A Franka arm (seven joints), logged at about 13 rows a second.
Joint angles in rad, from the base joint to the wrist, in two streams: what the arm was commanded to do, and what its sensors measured. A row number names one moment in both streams.
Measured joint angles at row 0:
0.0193 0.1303 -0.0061 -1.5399 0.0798 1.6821 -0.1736
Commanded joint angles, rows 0 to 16:
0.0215 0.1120 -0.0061 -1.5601 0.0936 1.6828 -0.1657
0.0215 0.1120 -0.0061 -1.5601 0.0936 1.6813 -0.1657
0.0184 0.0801 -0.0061 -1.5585 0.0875 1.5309 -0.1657
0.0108 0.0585 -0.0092 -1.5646 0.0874 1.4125 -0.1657
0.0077 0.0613 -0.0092 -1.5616 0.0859 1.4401 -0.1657
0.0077 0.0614 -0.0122 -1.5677 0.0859 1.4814 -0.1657
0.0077 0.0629 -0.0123 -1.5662 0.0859 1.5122 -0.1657
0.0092 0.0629 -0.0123 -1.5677 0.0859 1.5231 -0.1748
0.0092 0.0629 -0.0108 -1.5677 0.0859 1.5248 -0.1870
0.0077 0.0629 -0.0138 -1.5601 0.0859 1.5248 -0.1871
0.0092 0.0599 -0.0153 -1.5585 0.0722 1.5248 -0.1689
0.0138 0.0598 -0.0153 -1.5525 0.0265 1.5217 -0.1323
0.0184 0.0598 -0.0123 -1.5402 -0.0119 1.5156 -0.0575
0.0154 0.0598 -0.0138 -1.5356 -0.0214 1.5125 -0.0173
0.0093 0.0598 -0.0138 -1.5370 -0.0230 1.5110 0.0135
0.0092 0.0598 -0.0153 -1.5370 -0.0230 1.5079 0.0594
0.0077 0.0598 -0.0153 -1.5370 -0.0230 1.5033 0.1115
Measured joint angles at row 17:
0.0164 0.0740 -0.0206 -1.5308 -0.0112 1.5045 0.0320
